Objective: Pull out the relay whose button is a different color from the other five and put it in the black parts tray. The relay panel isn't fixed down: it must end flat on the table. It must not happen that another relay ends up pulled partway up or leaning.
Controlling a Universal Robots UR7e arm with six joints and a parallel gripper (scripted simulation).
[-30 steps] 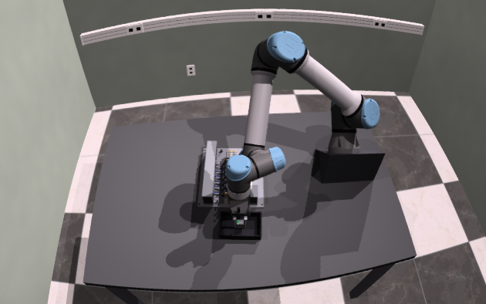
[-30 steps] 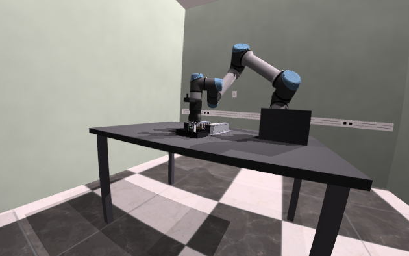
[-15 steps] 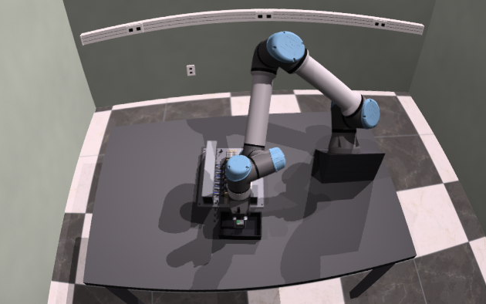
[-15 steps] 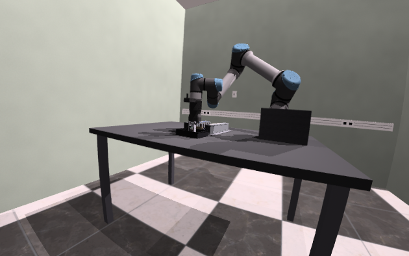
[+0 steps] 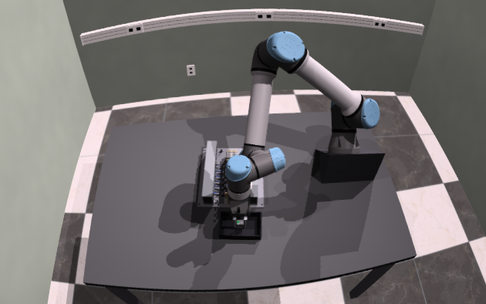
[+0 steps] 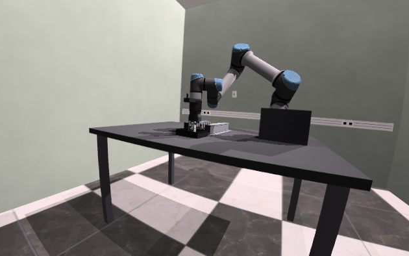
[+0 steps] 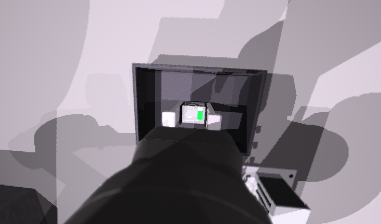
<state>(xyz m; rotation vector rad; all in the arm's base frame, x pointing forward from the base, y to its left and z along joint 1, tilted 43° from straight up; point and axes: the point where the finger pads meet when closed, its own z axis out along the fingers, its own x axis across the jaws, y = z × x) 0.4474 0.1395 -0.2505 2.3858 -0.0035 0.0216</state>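
My hand is 2 cm above the black parts tray.
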